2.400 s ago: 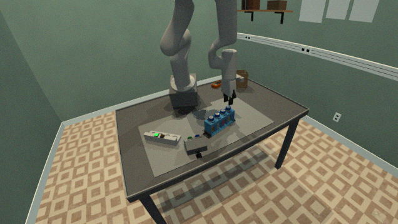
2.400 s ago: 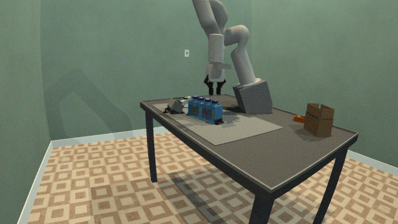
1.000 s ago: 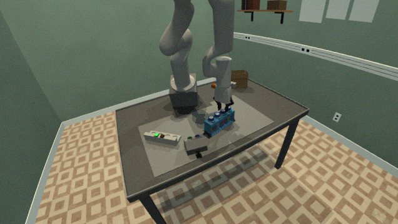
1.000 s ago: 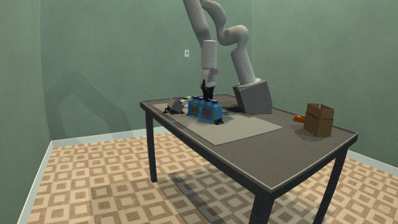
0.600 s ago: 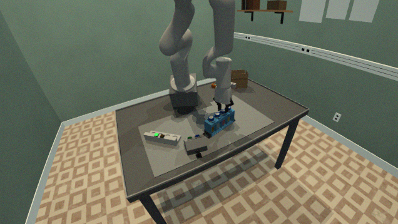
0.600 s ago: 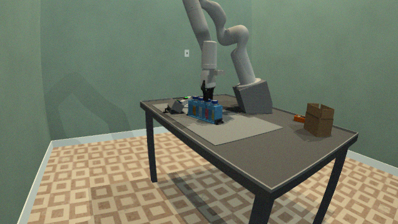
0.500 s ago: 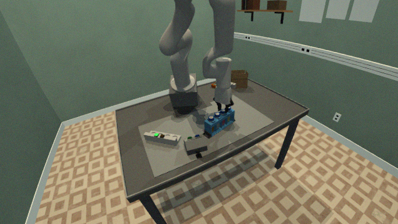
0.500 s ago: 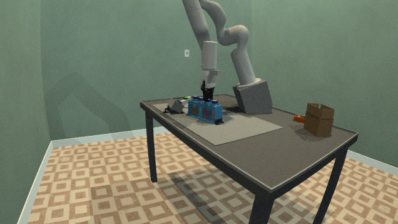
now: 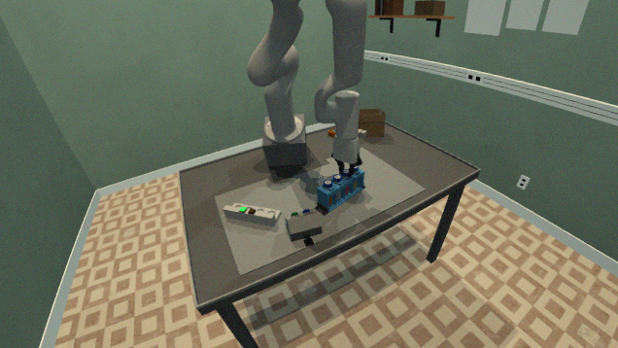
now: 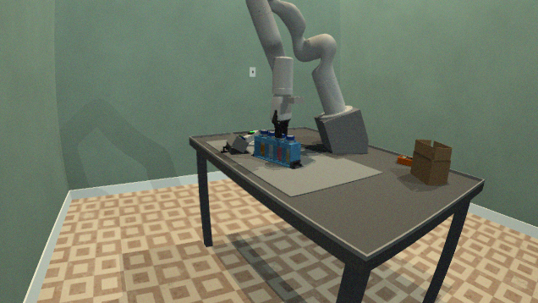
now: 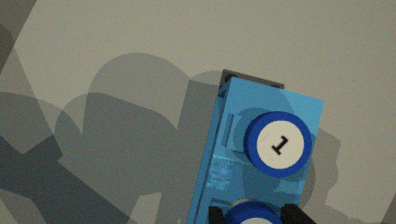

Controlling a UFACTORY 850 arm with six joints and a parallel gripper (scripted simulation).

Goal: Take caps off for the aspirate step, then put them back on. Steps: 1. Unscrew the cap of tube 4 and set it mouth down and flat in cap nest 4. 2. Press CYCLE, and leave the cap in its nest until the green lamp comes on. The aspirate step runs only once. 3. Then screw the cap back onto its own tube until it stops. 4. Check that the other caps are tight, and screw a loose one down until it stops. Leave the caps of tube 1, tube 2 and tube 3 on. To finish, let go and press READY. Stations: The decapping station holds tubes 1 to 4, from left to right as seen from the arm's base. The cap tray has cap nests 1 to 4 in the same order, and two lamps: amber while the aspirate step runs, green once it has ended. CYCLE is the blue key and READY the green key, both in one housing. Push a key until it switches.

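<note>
Right now the blue cap marked 4 is 10 cm to the right of my hand, 1 cm below it and 1 cm ahead of it. From my hand the other things lie so: blue key (23 cm to the right, 6 cm below, 5 cm ahead); then green key (27 cm to the right, 6 cm below, 4 cm ahead); then grey key housing (25 cm to the right, 8 cm below, 6 cm ahead).
</note>
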